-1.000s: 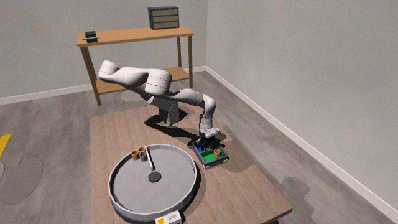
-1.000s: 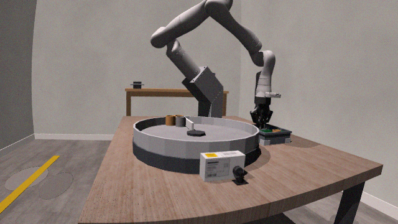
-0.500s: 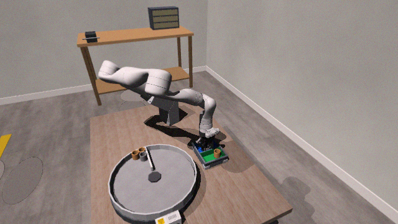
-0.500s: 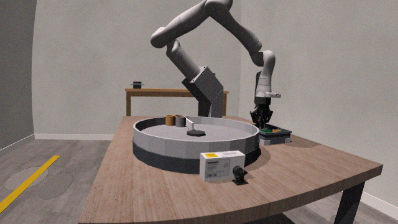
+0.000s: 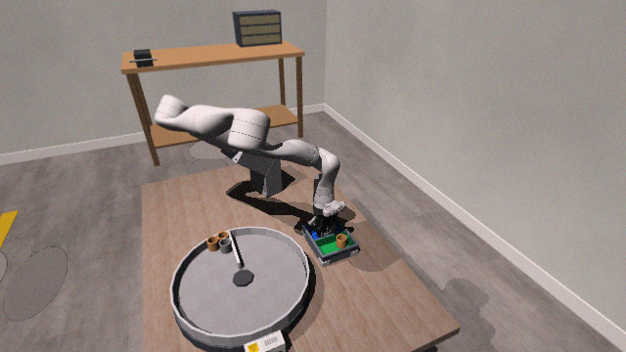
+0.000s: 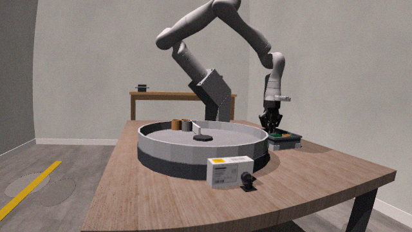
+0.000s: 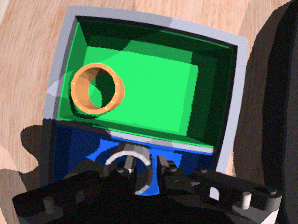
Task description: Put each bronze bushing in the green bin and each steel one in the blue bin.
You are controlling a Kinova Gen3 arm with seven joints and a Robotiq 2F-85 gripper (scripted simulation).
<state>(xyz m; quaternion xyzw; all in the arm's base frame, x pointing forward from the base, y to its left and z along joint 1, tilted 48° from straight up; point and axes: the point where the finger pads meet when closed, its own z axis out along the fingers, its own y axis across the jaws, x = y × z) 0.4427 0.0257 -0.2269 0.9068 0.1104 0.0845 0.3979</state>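
Right now the tray is 3 cm ahead of my hand, 1 cm to the left of it and 2 cm below it. The rest, counted from my hand: turntable (7 cm ahead, 34 cm to the right, 1 cm above).
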